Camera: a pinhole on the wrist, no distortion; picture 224 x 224 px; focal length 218.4 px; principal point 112.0 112.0 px. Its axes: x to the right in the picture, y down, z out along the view. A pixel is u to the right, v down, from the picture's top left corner.
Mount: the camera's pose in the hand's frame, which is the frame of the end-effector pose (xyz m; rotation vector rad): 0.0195 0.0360 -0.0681 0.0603 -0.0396 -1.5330
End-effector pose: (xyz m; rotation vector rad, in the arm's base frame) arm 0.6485 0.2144 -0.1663 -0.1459 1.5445 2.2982
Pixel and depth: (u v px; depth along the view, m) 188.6 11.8 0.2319
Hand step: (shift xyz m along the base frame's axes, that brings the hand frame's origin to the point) 0.1279 0.1354 0.0436
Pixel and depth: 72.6 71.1 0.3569
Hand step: 0.0672 0.2109 0.2140
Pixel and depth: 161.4 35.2 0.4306
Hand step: 0.2108 0.3063 0.1189
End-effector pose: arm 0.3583 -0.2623 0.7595 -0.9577 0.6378 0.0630
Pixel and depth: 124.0 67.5 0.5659
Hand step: 0.1300 0.4047 0.2744
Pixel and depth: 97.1 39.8 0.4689
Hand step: 0.0333 0.3731 0.2066
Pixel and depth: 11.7 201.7 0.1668
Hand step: 0.0739 0.1303 -0.0808
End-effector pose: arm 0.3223 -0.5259 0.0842 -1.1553 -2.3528 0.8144
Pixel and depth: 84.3 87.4 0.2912
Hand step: -0.0678 -0.0657 -0.2133
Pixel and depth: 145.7 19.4 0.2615
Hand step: -0.0511 -0.1522 -0.1413
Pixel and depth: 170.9 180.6 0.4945
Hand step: -0.3910 -0.0703 -0.2488
